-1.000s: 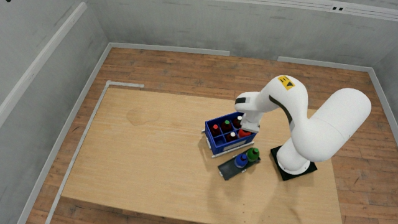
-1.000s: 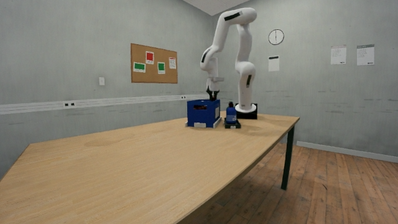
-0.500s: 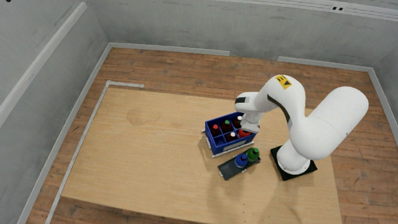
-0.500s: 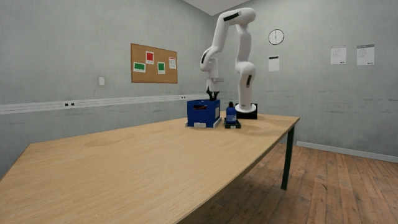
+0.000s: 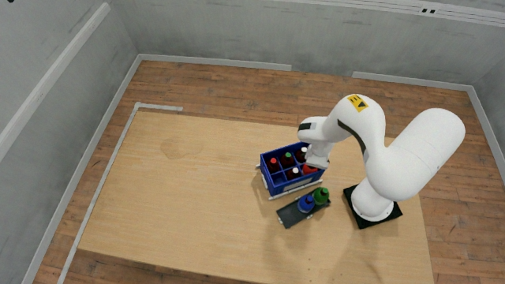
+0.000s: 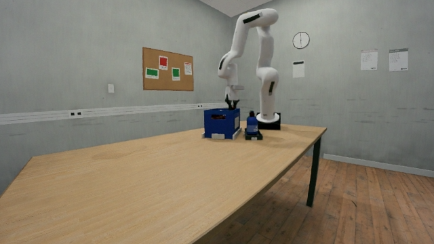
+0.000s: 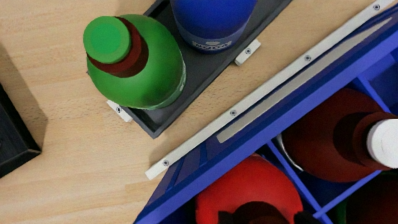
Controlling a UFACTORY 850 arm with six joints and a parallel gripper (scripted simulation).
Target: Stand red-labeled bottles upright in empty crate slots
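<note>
Now: hand 70 mm above the red-labeled bottle. Also, from my hand: blue-labeled bottle (170 mm to the left, 100 mm below, 20 mm ahead); green-labeled bottle (130 mm to the left, 100 mm below, 60 mm behind); blue crate (100 mm below, 100 mm ahead, 10 mm to the right).
</note>
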